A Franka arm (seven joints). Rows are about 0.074 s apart.
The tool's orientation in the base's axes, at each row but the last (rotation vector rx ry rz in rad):
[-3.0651, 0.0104, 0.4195]
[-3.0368, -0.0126, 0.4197]
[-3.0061, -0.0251, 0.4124]
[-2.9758, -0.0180, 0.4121]
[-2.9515, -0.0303, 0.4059]
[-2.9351, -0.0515, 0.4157]
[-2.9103, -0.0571, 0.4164]
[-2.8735, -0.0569, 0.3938]
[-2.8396, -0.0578, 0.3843]
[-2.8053, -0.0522, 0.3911]
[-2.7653, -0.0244, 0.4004]
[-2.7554, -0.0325, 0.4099]
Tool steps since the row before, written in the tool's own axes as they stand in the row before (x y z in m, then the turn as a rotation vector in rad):
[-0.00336, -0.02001, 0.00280, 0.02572, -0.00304, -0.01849]
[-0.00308, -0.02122, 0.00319, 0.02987, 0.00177, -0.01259]
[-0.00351, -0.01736, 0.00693, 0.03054, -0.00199, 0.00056]
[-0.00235, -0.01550, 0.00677, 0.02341, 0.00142, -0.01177]
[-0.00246, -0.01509, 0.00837, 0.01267, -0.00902, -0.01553]
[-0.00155, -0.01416, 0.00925, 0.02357, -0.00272, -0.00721]
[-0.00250, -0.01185, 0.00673, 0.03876, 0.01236, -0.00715]
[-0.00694, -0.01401, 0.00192, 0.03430, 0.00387, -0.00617]
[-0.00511, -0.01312, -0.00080, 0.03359, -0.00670, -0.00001]
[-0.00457, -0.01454, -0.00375, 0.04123, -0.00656, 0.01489]
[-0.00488, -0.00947, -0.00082, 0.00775, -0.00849, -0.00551]
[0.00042, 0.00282, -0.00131, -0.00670, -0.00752, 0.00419]
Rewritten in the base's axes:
[-0.00372, 0.02012, -0.00086, 0.02978, 0.00214, 0.01102]
[-0.00378, 0.02134, -0.00061, 0.03216, -0.00214, 0.00387]
[-0.00528, 0.01787, -0.00382, 0.02926, 0.00298, -0.00849]
[-0.00399, 0.01619, -0.00369, 0.02571, -0.00227, 0.00471]
[-0.00460, 0.01610, -0.00484, 0.01641, 0.00699, 0.01284]
[-0.00420, 0.01541, -0.00579, 0.02462, 0.00284, 0.00088]
[-0.00441, 0.01273, -0.00324, 0.03932, -0.01091, -0.00639]
[-0.00728, 0.01355, 0.00339, 0.03472, -0.00276, -0.00410]
[-0.00475, 0.01202, 0.00565, 0.03236, 0.00898, -0.00672]
[-0.00328, 0.01238, 0.00907, 0.03565, 0.01385, -0.02240]
[-0.00415, 0.00831, 0.00528, 0.00924, 0.00665, 0.00573]
[0.00070, -0.00306, 0.00008, -0.00740, 0.00798, 0.00072]

